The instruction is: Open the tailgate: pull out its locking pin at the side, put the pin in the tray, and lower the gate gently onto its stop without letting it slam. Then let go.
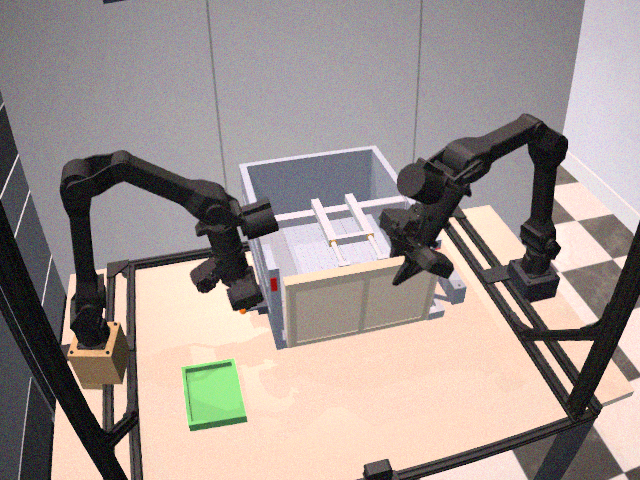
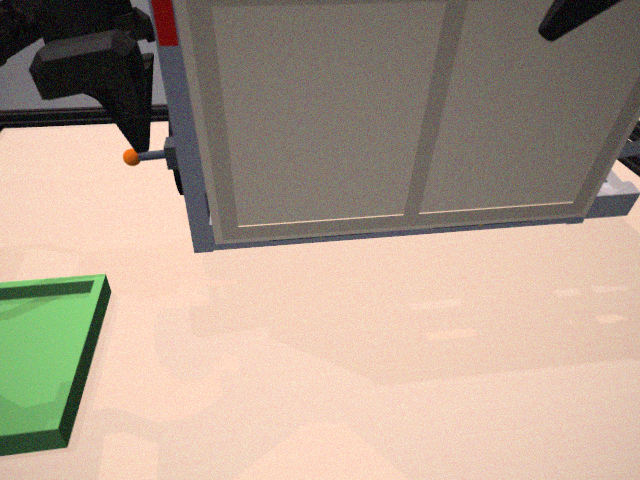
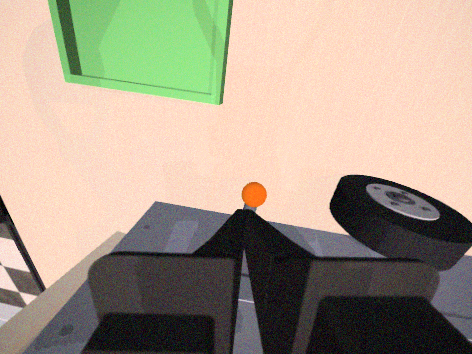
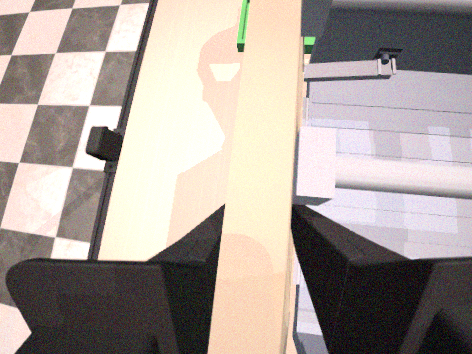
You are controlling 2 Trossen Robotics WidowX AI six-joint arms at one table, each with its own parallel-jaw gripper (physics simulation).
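Places are measured from the left arm's base along level axes (x left, y down, z back), in millimetres.
Pixels of known places: left gripper, between the fingertips: (image 1: 248, 308) (image 2: 143, 151) (image 3: 243, 216); right gripper, between the fingertips: (image 1: 390, 280) (image 2: 528, 32); left arm's base, origin of its link: (image 1: 93, 338); right arm's base, origin of its link: (image 1: 534, 268).
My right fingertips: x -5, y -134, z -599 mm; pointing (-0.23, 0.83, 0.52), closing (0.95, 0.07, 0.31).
For each thing: its middle in the pictures, then the offset to it from my right fingertips. "spot": a spot on its surface instead.
- grey cart bed, a spot on its surface: (image 1: 309, 176) spot: dx +403, dy +15, dz +133 mm
- thin grey shaft with an orange ball, a spot on its surface: (image 3: 253, 194) (image 2: 125, 151) (image 1: 240, 309) spot: dx +72, dy +122, dz +287 mm
- green tray, middle of its body: (image 2: 9, 356) (image 3: 141, 23) (image 1: 212, 393) (image 4: 283, 22) dx -62, dy +232, dz +352 mm
- white ladder-like frame, a spot on its surface: (image 1: 347, 224) spot: dx +383, dy +145, dz +43 mm
- black cart wheel, middle of its body: (image 3: 391, 212) dx +213, dy +191, dz +280 mm
The beige tailgate (image 1: 361, 295) (image 2: 318, 119) (image 4: 263, 140) stands upright, closing the front of the grey cart bed (image 1: 309, 176). The locking pin, a thin grey shaft with an orange ball (image 1: 243, 310) (image 2: 130, 157) (image 3: 253, 194), sticks out of the cart's left post. My left gripper (image 1: 244, 302) (image 2: 137, 143) (image 3: 243, 216) is shut, its tips meeting just over the pin's shaft behind the ball, with nothing between them. My right gripper (image 1: 413, 271) (image 4: 261, 211) is shut on the gate's top edge near its right end. The green tray (image 1: 213, 392) (image 2: 90, 305) (image 3: 154, 46) lies empty at the table's front left.
A white ladder-like frame (image 1: 347, 224) lies inside the cart bed. A black cart wheel (image 3: 368, 211) sits right of the pin. Black rails (image 1: 499, 295) edge the table.
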